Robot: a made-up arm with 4 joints.
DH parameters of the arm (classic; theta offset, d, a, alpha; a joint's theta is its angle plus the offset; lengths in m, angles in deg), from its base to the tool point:
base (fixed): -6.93 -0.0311 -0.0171 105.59
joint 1: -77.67 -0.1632 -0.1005 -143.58
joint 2: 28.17 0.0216 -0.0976 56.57
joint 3: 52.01 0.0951 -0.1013 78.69
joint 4: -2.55 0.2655 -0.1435 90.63
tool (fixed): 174.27 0.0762 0 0
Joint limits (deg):
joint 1: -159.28..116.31
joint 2: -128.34..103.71
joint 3: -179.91..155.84
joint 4: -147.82..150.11
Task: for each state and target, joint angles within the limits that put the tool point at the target. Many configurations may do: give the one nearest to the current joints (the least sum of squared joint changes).
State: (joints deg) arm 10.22 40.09 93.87 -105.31
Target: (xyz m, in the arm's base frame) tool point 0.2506 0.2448 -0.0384
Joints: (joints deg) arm 32.84 22.38 64.55 -91.47
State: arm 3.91 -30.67 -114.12 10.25
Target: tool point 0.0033 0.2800 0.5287
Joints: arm -7.36 -33.34 -143.90 22.19
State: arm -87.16 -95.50 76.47 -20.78
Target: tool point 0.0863 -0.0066 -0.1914
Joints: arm -80.55 -77.44 57.59 5.80
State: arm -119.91 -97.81 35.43 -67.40
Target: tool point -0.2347 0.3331 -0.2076
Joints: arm -156.42 -69.57 104.30 -71.93
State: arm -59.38 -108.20 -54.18 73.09
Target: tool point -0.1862 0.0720 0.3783
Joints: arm -38.84 -111.82 -65.14 59.39
